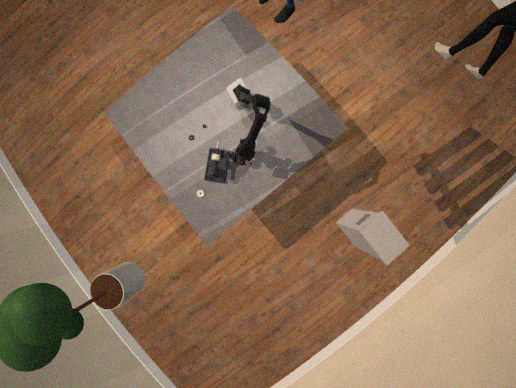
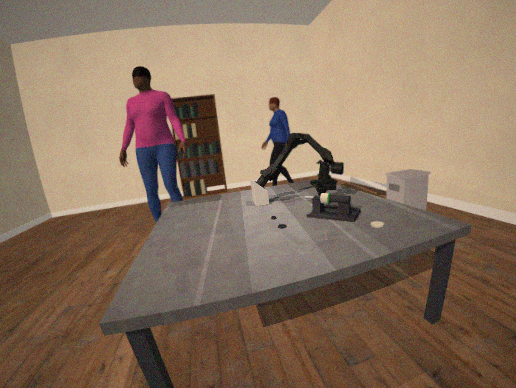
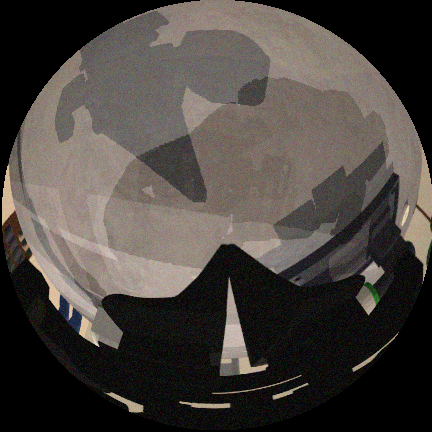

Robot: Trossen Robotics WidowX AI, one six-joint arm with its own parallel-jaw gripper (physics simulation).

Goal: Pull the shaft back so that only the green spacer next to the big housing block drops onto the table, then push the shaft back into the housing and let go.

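Places are measured from the arm's base along level axes (x back, y left, z down), in centimetres.
Pixels of known places: gripper, fingertip midpoint: (image 3: 226,249); arm's base at its link origin: (image 1: 239,91) (image 2: 259,185).
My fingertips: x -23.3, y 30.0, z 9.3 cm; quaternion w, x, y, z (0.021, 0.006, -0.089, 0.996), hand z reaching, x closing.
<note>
For each thing: its top centre in the pictures, then the offset to it from my fingertips. "spot": a spot on its surface instead. Level surfaces: height alone.
- grey table at its surface level: dz +2.4 cm
- thin shaft at a spot on its surface: (image 2: 310,197) (image 1: 216,146) spot: dz -5.8, dx -11.3, dy -12.1 cm
- green spacer at its top centre: (image 2: 326,193) (image 1: 214,157) dz -8.2, dx -17.1, dy -6.2 cm
- cream ring at its top centre: (image 3: 405,215) (image 2: 377,223) (image 1: 200,193) dz +1.5, dx -41.7, dy +3.5 cm
The dark fixture (image 1: 217,171) (image 2: 333,212) (image 3: 354,238) stands on the grey table (image 1: 160,96) (image 2: 218,269). Its housing block (image 2: 340,199) holds a thin shaft (image 1: 217,145) (image 2: 310,197). A white and a green spacer (image 1: 216,157) (image 2: 325,198) (image 3: 374,293) sit on the shaft by the block. My gripper (image 1: 232,160) (image 2: 324,187) (image 3: 226,249) is shut with nothing between the fingers. It points down at the table right beside the fixture, apart from the shaft.
A cream ring (image 1: 200,193) (image 2: 376,224) and two dark washers (image 1: 191,137) (image 1: 204,126) (image 2: 282,225) (image 2: 273,217) lie loose on the table. A white block (image 1: 234,89) (image 2: 259,194) stands at the arm's base. Two people (image 2: 150,131) (image 2: 277,128), a bookshelf (image 2: 192,98) and a grey box (image 1: 372,235) (image 2: 407,186) are off the table.
</note>
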